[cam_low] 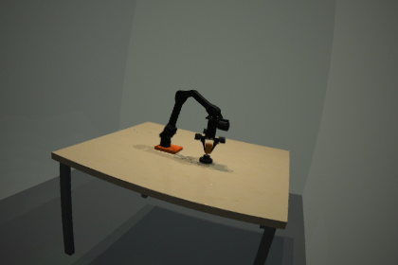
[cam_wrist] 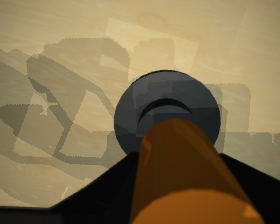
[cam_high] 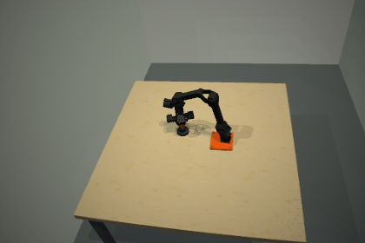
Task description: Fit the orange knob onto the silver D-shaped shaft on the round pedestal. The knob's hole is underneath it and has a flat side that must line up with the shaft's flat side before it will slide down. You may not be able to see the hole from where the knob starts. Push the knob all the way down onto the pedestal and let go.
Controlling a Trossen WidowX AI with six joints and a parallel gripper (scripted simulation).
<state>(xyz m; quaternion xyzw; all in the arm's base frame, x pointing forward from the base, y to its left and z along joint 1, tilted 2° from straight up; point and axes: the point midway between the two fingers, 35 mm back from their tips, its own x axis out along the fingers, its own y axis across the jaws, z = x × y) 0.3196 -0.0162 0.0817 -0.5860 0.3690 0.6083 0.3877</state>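
My gripper tip is now 40 mm above the round dark pedestal. The rest, counted from my gripper tip: orange knob (30 mm above).
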